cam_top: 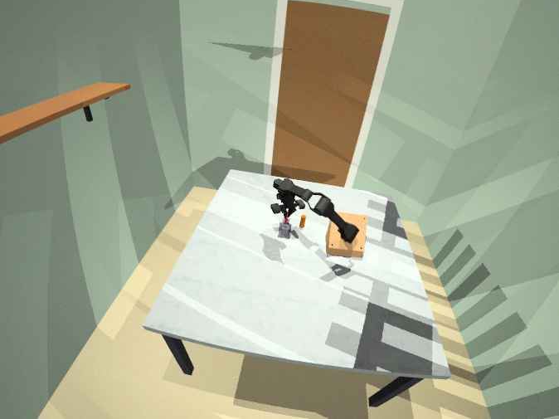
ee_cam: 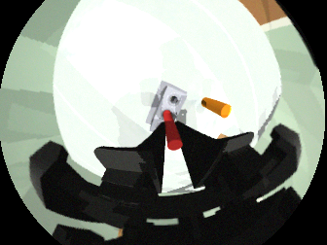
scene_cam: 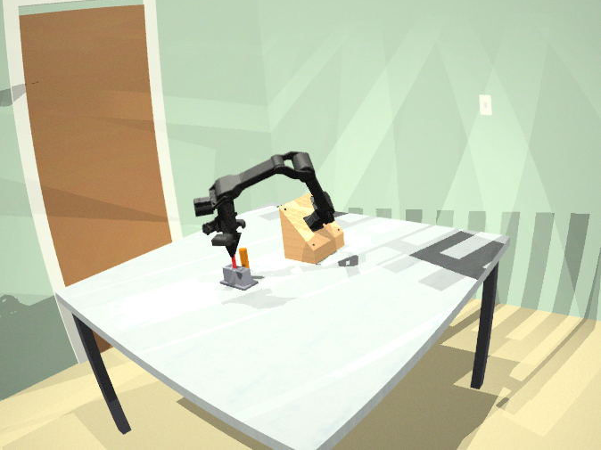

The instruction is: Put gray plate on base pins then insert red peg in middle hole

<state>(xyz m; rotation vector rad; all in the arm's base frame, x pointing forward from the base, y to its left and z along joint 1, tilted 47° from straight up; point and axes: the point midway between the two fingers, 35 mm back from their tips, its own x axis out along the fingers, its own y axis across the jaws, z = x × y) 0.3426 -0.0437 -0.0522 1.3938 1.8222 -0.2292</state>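
Now: gripper tip right at the red peg. The rest, counted from my gripper tip: orange peg (100 mm behind, 60 mm to the right, 60 mm below); base (90 mm below); gray plate (50 mm below).
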